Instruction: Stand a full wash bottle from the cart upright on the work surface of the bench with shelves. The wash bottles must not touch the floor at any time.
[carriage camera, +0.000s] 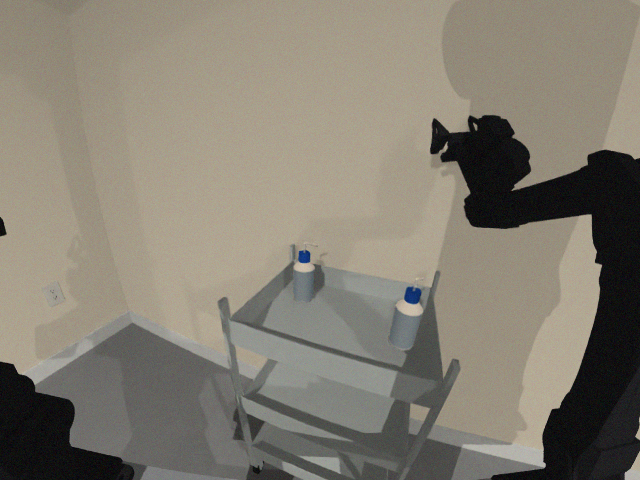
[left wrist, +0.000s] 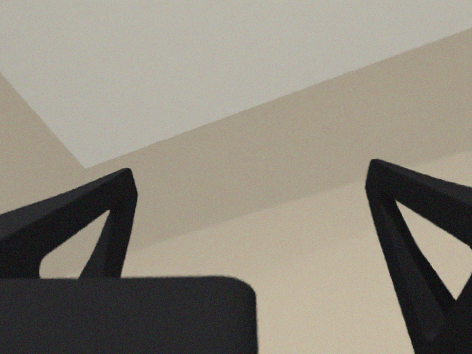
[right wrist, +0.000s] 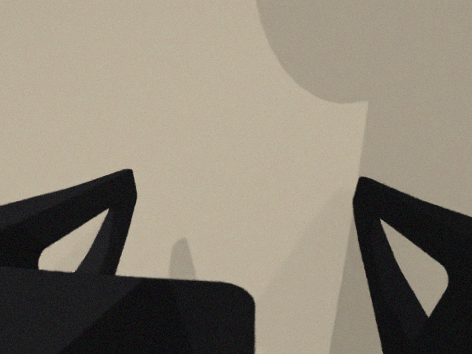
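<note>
Two wash bottles with blue caps and grey-blue lower bodies stand upright on the top tray of the grey cart in the carriage view. One wash bottle is near the back left corner, the other wash bottle near the right side. My right gripper is open and empty; in the carriage view it is raised above and behind the right bottle in the picture, well apart from it. My left gripper is open and empty, with wall and ceiling beyond its fingers. The bench with shelves does not show.
The cart has lower shelves and upright corner posts. A beige wall rises close behind it and meets another wall at the left, where a power outlet sits. Grey floor lies left of the cart. My right arm fills the right edge.
</note>
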